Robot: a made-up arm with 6 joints. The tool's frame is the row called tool. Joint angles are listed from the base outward. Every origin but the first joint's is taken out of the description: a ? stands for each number. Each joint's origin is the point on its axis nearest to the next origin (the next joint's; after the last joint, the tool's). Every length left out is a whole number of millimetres.
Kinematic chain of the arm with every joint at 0, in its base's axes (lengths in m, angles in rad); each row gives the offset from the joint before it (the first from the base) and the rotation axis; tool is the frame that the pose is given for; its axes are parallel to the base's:
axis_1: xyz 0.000 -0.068 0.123 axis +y
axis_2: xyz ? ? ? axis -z
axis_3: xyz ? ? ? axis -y
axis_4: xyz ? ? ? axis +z
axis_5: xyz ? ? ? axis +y
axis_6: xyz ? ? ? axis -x
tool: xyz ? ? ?
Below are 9 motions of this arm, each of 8 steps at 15 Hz.
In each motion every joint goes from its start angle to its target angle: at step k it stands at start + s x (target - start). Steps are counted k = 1, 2, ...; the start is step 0. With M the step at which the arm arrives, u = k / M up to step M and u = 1 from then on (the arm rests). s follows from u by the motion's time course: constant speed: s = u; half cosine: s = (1 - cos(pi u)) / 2; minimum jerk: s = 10 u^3 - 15 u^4 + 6 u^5.
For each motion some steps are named. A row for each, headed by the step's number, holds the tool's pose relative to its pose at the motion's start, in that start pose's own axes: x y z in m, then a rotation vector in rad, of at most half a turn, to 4 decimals.
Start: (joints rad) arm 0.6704 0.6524 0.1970 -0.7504 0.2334 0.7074
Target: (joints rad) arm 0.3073 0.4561 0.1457 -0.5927 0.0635 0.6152
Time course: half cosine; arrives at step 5
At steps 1, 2, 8:
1: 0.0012 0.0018 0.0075 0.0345 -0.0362 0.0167
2: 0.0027 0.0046 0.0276 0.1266 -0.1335 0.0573
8: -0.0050 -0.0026 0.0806 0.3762 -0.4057 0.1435

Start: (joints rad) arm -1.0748 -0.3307 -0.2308 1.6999 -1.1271 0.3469
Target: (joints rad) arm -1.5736 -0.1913 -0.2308 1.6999 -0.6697 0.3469
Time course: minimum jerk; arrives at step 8
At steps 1, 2, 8:
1: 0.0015 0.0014 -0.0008 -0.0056 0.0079 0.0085
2: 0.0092 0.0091 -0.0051 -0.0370 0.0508 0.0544
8: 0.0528 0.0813 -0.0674 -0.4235 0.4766 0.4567

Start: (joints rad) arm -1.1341 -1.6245 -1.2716 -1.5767 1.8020 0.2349
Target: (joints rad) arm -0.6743 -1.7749 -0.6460 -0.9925 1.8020 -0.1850
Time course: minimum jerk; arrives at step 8
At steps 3, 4, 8:
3: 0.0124 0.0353 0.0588 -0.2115 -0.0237 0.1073
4: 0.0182 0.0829 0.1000 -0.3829 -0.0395 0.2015
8: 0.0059 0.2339 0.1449 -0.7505 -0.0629 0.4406

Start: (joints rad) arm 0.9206 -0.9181 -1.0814 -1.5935 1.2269 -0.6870
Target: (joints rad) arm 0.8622 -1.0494 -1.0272 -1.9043 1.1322 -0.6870
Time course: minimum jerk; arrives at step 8
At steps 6, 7, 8:
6: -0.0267 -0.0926 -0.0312 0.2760 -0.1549 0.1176
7: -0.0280 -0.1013 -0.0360 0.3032 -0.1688 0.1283
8: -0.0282 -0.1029 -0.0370 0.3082 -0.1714 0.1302

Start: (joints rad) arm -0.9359 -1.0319 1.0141 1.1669 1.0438 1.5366
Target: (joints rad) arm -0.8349 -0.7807 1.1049 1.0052 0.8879 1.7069
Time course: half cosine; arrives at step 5
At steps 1, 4, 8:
1: 0.0019 0.0035 -0.0036 0.0089 0.0262 -0.0023
4: 0.0119 0.0385 -0.0369 0.0572 0.2609 0.0035
8: 0.0122 0.0433 -0.0411 0.0596 0.2897 0.0074

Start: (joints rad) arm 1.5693 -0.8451 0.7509 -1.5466 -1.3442 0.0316
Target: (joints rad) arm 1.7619 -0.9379 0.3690 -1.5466 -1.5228 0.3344
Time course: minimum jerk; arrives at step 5
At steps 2, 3, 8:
2: 0.0224 0.0683 -0.0039 -0.1340 -0.0105 0.1550
3: 0.0311 0.1443 -0.0179 -0.2682 -0.0381 0.3342
8: 0.0251 0.2053 -0.0359 -0.3658 -0.0751 0.4891

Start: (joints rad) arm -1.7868 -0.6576 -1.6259 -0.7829 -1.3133 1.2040
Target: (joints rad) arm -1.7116 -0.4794 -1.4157 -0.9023 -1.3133 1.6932
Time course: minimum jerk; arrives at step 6
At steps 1, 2, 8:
1: 0.0000 0.0036 -0.0033 -0.0175 0.0082 -0.0024
2: -0.0007 0.0209 -0.0209 -0.1043 0.0494 -0.0114
8: -0.0222 0.0878 -0.1283 -0.5128 0.2491 0.0072

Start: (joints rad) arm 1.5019 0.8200 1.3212 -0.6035 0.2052 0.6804
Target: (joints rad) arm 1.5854 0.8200 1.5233 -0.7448 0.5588 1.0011
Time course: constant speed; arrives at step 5
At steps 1, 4, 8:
1: -0.0022 0.0166 -0.0143 -0.0461 0.0425 0.0203
4: -0.0190 0.0687 -0.0589 -0.1729 0.1567 0.1077
8: -0.0283 0.0866 -0.0735 -0.2115 0.1891 0.1455

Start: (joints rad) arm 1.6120 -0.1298 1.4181 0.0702 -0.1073 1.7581
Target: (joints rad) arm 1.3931 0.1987 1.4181 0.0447 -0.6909 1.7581
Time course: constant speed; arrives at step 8
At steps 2, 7, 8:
2: 0.0408 -0.0376 -0.0202 -0.0866 0.0348 -0.1916
7: 0.1020 -0.1682 -0.0503 -0.3044 0.0866 -0.6776
8: 0.1062 -0.1980 -0.0515 -0.3484 0.0907 -0.7753

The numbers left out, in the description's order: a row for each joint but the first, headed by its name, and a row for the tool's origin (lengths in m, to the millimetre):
axis_2: 0.008 0.000 -0.077
axis_3: -0.037 0.056 0.000
axis_4: 0.024 0.000 0.061
axis_5: 0.072 -0.293 0.000
axis_6: 0.182 0.000 -0.118
tool: 0.000 0.083 0.266

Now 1 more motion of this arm.
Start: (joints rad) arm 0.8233 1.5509 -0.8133 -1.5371 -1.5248 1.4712
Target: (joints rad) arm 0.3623 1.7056 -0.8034 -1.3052 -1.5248 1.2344
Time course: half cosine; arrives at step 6
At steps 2, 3, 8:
2: -0.0189 0.0002 0.0259 0.1744 0.0177 0.1057
3: -0.0357 -0.0048 0.0488 0.3482 0.0435 0.2104
8: -0.0615 -0.0246 0.0836 0.6913 0.1199 0.4175

